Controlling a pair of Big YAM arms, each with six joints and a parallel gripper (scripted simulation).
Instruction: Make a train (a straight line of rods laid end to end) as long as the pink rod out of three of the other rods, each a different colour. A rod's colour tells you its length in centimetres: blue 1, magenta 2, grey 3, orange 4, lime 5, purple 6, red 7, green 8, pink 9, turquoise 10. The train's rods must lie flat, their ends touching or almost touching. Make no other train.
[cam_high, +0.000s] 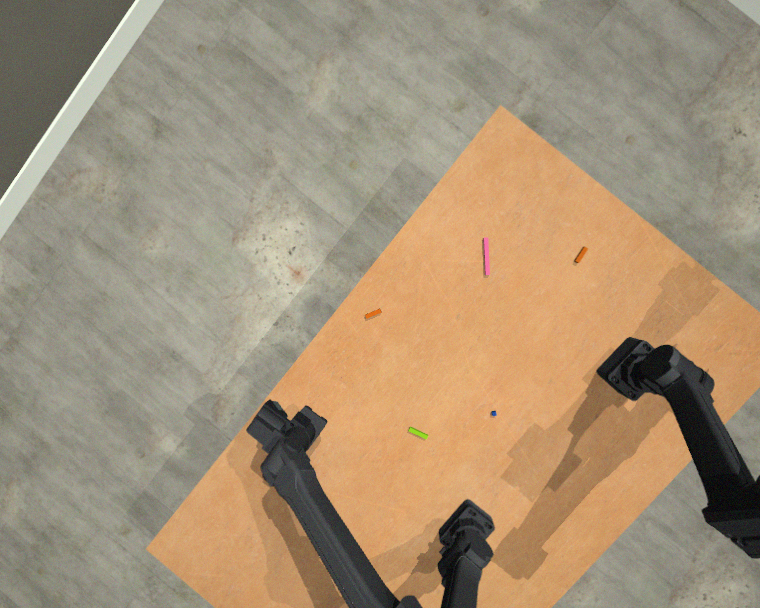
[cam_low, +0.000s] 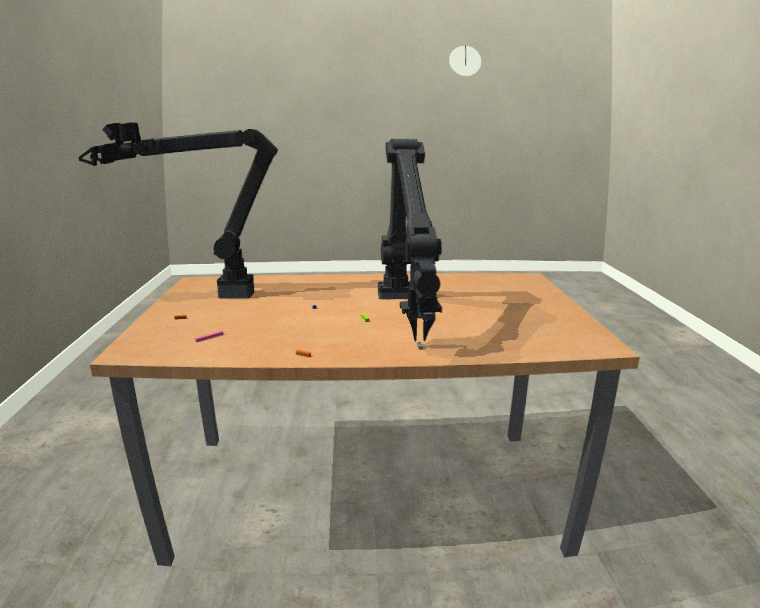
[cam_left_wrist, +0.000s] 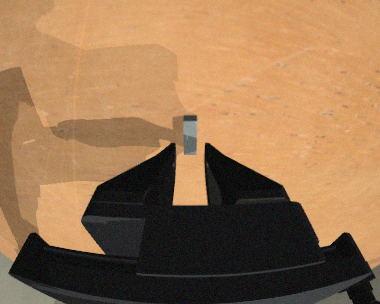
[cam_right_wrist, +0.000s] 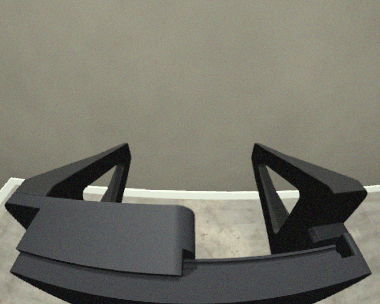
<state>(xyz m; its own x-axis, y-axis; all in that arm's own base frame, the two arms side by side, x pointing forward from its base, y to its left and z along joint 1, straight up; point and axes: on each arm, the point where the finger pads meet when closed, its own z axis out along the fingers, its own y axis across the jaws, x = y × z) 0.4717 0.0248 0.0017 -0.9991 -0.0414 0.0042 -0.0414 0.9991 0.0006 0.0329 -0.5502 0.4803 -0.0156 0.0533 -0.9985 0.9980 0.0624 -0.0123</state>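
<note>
The grey rod is 1 cm ahead of my left hand and 2 cm below it. The rest, counted from my left hand: pink rod 4 cm behind, 59 cm to the right, 2 cm below; then lime rod 22 cm behind, 15 cm to the right, 2 cm below; then blue rod 32 cm behind, 32 cm to the right, 2 cm below.
</note>
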